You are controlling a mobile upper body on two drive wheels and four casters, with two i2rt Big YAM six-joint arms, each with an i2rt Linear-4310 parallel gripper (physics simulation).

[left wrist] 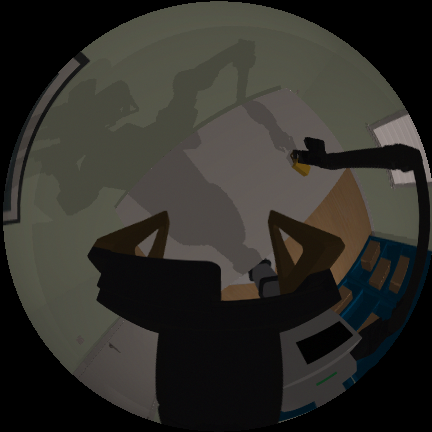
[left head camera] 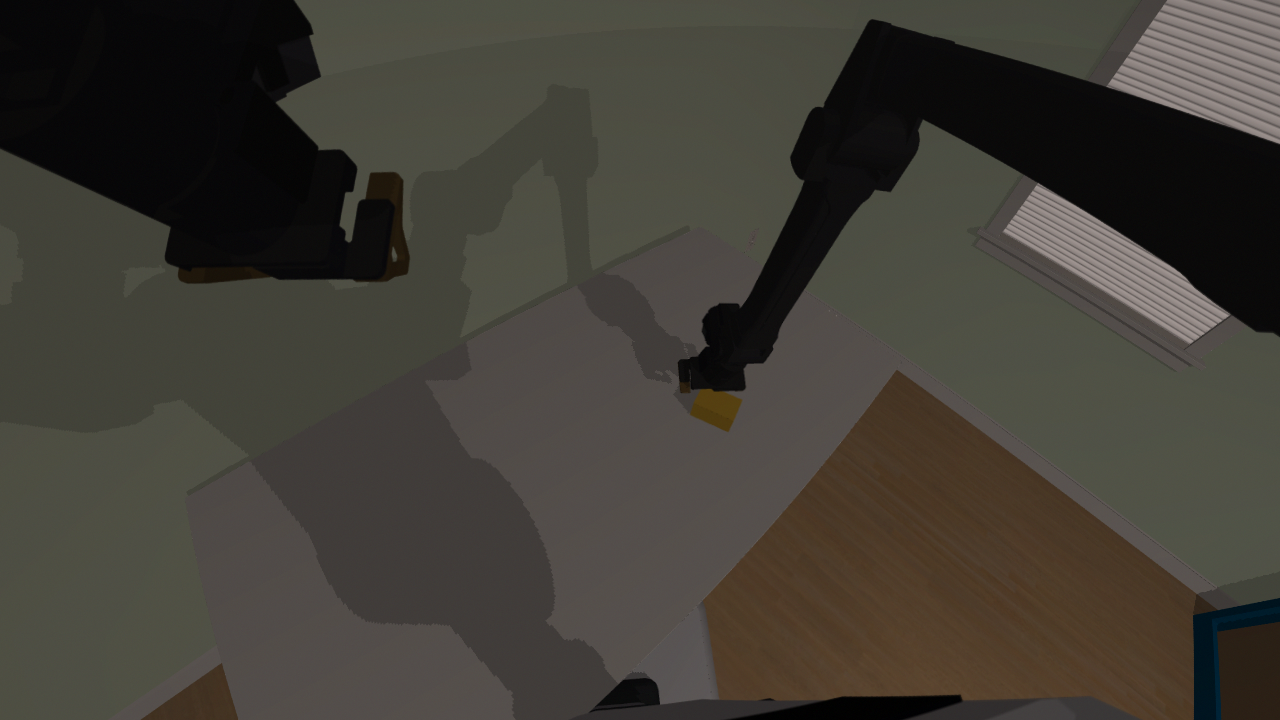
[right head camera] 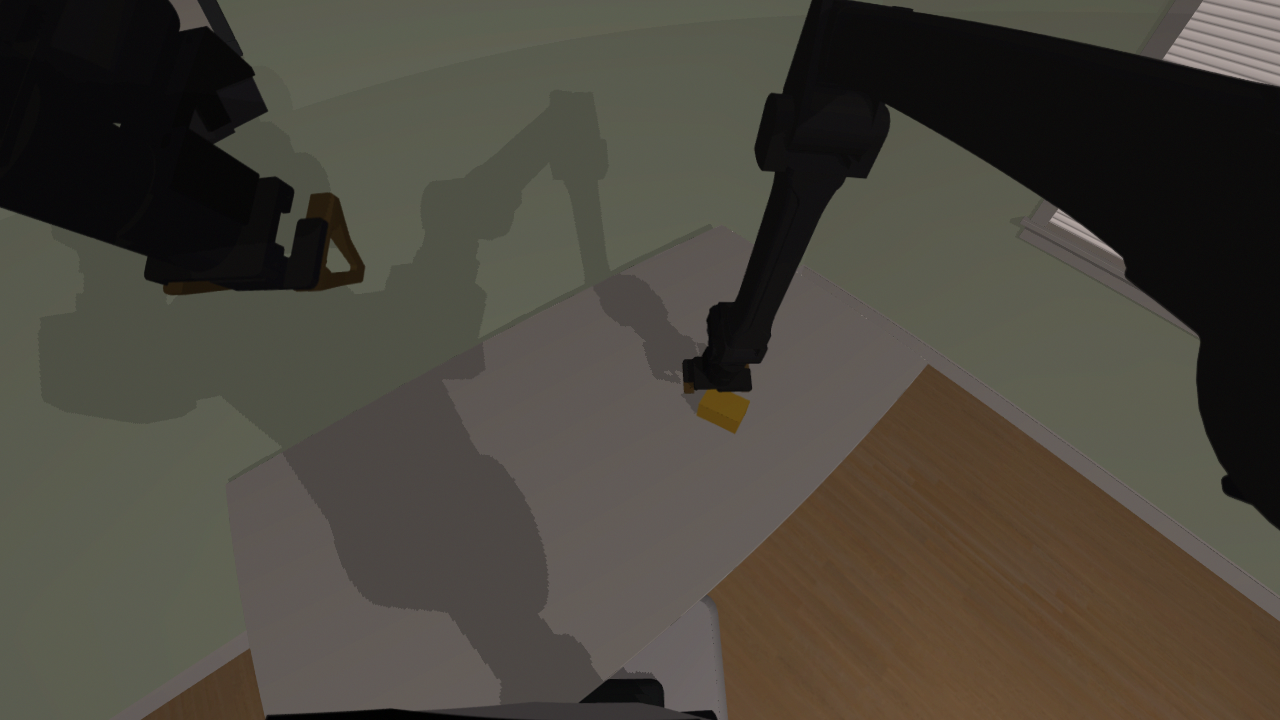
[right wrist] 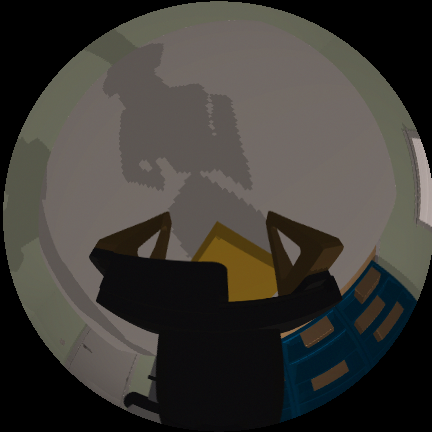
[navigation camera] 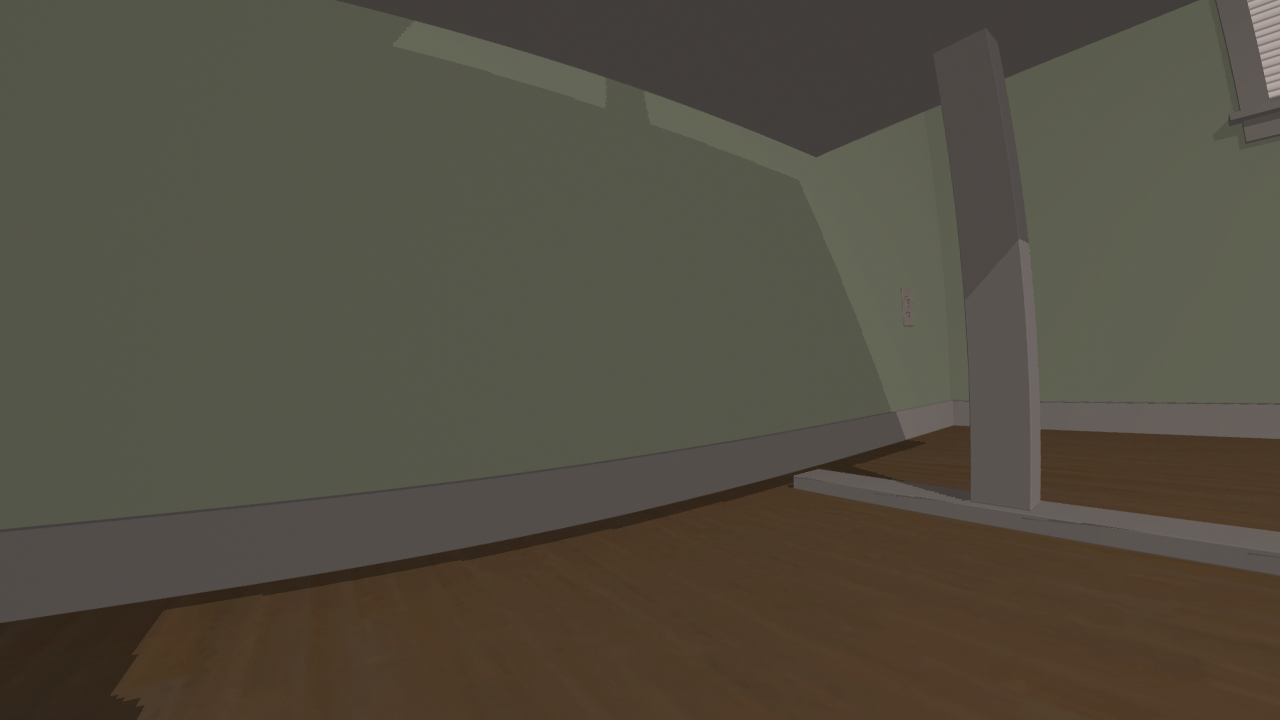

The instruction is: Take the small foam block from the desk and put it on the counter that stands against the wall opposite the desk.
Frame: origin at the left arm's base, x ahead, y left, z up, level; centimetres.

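Where they show: left gripper, between the fingertips: [left wrist: 218,215] [left head camera: 346,265] [right head camera: 314,275]; right gripper, between the fingertips: [left wrist: 296,155] [left head camera: 702,384] [right head camera: 710,384] [right wrist: 218,216].
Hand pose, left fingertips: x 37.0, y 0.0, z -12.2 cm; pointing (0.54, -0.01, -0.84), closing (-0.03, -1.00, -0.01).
Observation:
Each offset is from my left fingertips to the top centre of the thing. "spot": to the spot under its first point. Level surfaces: height alone.
The small yellow foam block {dy -45.5, dx +22.5, dz -52.3 cm} [left head camera: 715,410] [right head camera: 723,411] [left wrist: 301,168] [right wrist: 242,267] lies on the grey desk {dz -56.8 cm} [left head camera: 626,501] [right head camera: 626,501] [left wrist: 210,145] [right wrist: 310,100]. My right gripper [right wrist: 218,216] is open and empty, over the desk at the block. In the right wrist view the block shows low between its fingers, partly hidden by the gripper body. My left gripper [left wrist: 218,215] is open and empty, held high at the left in the head views. I cannot make out the counter opposite the desk in any view.
A blue rack [left wrist: 367,272] [right wrist: 327,357] with several brown blocks stands beyond the desk; part of a blue frame [left head camera: 1205,653] shows in the left head view. The navigation camera shows a grey desk leg {spot: dy -67.3, dx +55.7, dz -108.5 cm} [navigation camera: 1002,376] on a long foot and a green wall [navigation camera: 402,295].

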